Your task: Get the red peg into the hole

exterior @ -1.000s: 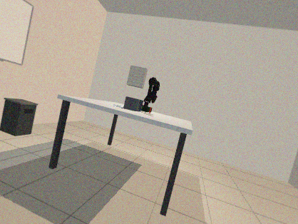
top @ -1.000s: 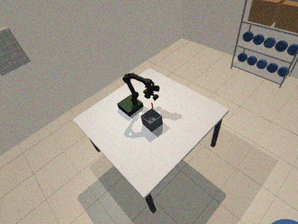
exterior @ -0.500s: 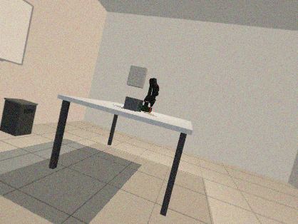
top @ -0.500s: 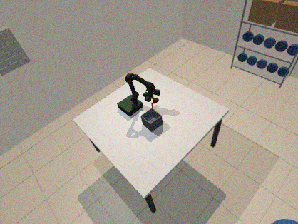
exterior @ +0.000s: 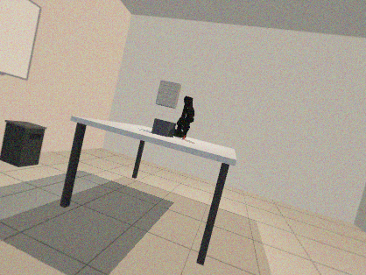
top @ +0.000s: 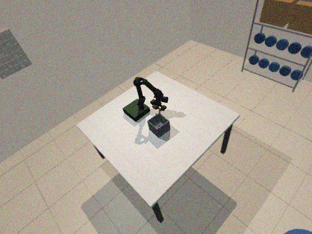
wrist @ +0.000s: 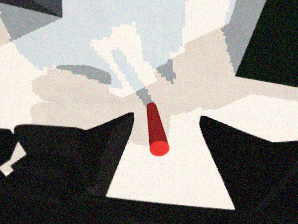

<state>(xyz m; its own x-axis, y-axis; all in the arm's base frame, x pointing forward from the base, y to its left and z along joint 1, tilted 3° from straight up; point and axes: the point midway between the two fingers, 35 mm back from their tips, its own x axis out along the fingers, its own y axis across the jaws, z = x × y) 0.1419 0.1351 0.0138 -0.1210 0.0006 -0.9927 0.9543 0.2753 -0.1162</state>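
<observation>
My gripper tip is now 10 mm short of the red peg and 10 mm to the right of it. The rest, counted from my gripper tip: pale plate (210 mm ahead, 140 mm to the right, 10 mm above).
</observation>
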